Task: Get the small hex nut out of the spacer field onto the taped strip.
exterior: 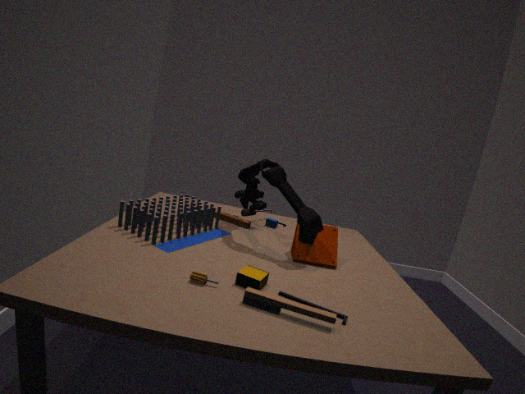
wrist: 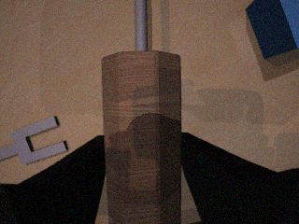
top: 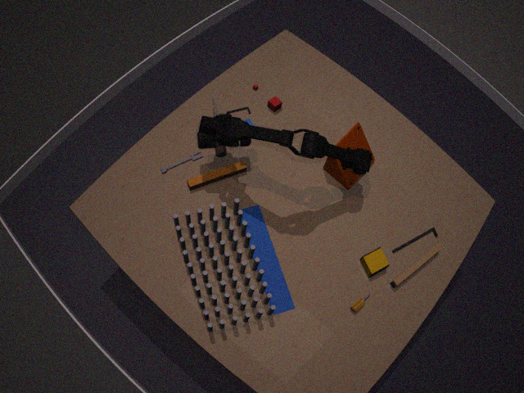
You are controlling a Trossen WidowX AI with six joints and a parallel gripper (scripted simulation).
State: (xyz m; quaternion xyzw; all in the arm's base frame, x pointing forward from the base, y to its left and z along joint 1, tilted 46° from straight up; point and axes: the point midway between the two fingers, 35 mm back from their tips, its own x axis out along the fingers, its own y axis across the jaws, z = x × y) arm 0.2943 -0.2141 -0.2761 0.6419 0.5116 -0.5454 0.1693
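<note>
The metal pick tool lies 9 cm to the right of my gripper tip and 6 cm behind it. From my gripper tip the other things lie so: grey open-ended wrench: 14 cm ahead, 6 cm to the right, 4 cm below; blue block: 13 cm behind, 3 cm below, 1 cm to the right; orange bar: 8 cm to the left, 8 cm ahead, 3 cm below.
</note>
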